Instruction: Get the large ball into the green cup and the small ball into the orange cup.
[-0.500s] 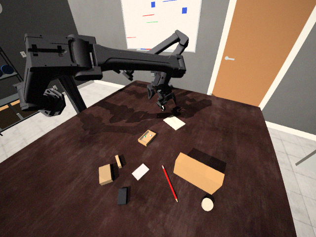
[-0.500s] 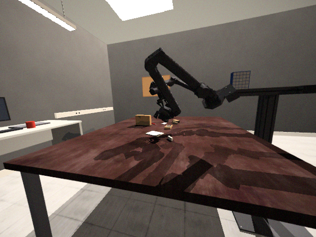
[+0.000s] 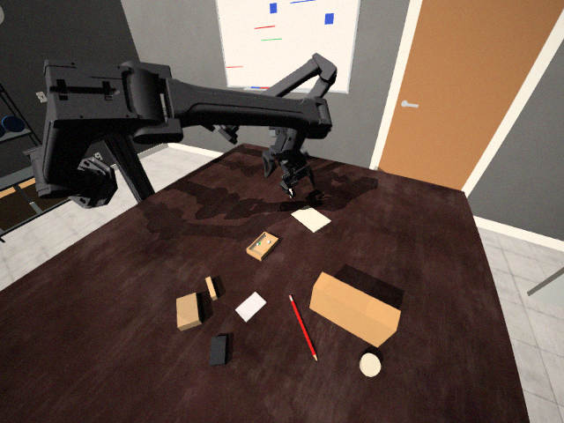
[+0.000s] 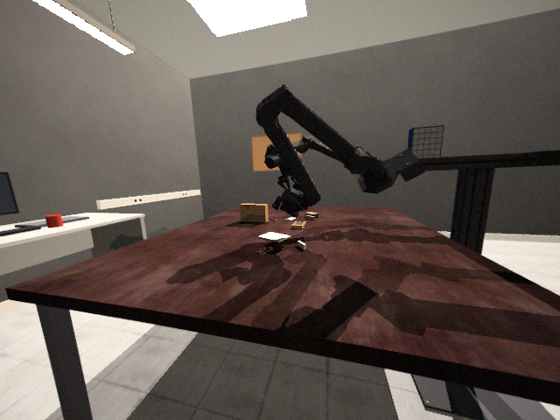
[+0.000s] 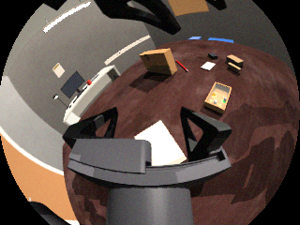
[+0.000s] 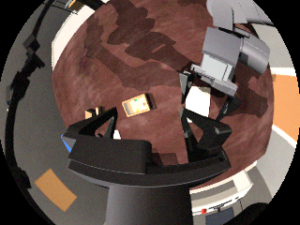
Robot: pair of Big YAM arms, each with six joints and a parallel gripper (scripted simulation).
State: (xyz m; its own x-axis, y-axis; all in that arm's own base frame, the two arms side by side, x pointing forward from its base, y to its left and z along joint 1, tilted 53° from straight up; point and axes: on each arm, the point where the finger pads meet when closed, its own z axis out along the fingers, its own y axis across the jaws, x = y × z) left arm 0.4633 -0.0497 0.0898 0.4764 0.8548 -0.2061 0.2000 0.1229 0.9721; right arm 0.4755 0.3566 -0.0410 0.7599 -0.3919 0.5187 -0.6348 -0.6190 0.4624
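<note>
My right hand is 1 cm short of the wooden puzzle, 13 cm to the left of it and 25 cm above it. Also, from my right hand: white block (10 cm behind, 23 cm to the left, 24 cm below); pale flat card (8 cm ahead, 12 cm to the left, 25 cm below); cardboard box (37 cm ahead, 20 cm to the right, 19 cm below).
</note>
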